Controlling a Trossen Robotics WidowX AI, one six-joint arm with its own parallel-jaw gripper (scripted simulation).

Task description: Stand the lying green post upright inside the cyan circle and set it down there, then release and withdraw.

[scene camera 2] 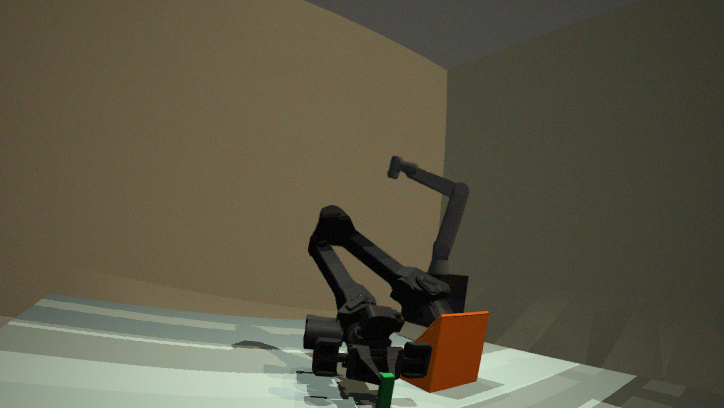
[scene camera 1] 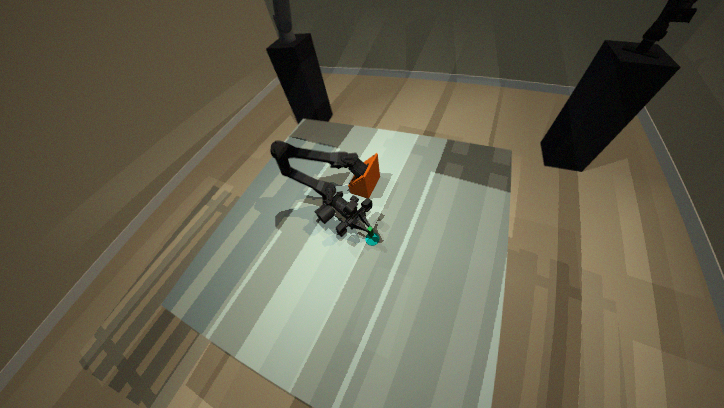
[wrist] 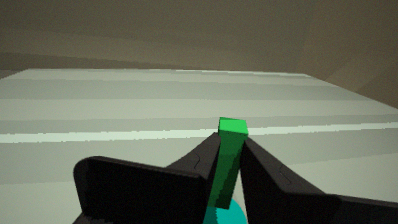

Note:
My gripper (scene camera 2: pixel 386 382) holds a green post (wrist: pixel 233 132).
My gripper shows as well in scene camera 1 (scene camera 1: pixel 370 229) and in the wrist view (wrist: pixel 229 141).

